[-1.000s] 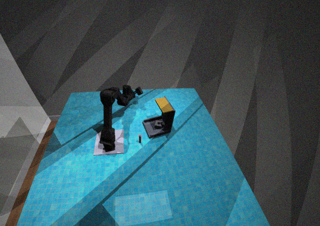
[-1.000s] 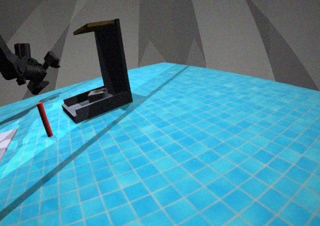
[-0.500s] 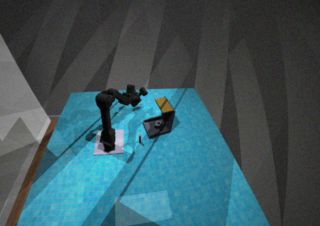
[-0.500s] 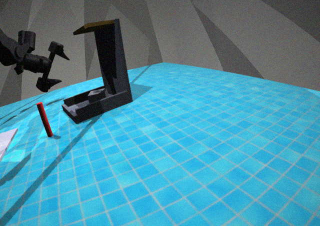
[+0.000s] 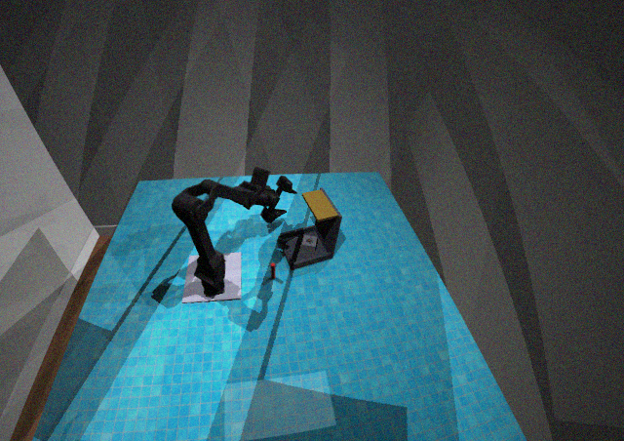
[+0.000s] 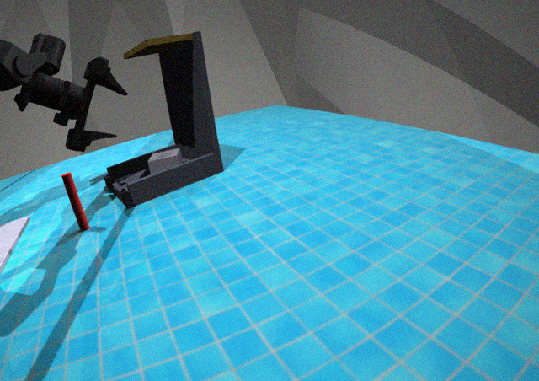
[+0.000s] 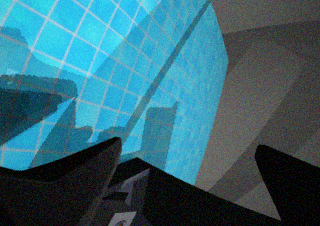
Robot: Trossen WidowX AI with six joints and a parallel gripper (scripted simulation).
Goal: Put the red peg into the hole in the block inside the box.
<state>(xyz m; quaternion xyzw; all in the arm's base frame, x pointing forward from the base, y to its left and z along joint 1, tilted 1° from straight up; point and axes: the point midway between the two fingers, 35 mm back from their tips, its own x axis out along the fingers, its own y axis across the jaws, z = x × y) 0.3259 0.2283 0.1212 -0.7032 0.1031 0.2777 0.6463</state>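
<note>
The red peg lies 250 mm to the right of my gripper tip, 140 mm behind it and 70 mm below it. Also, from my gripper tip: box back wall (160 mm to the right, 90 mm ahead, 10 mm above); box floor (160 mm to the right, 110 mm below, 10 mm ahead); yellow-topped roof (160 mm to the right, 110 mm above, 50 mm ahead).
</note>
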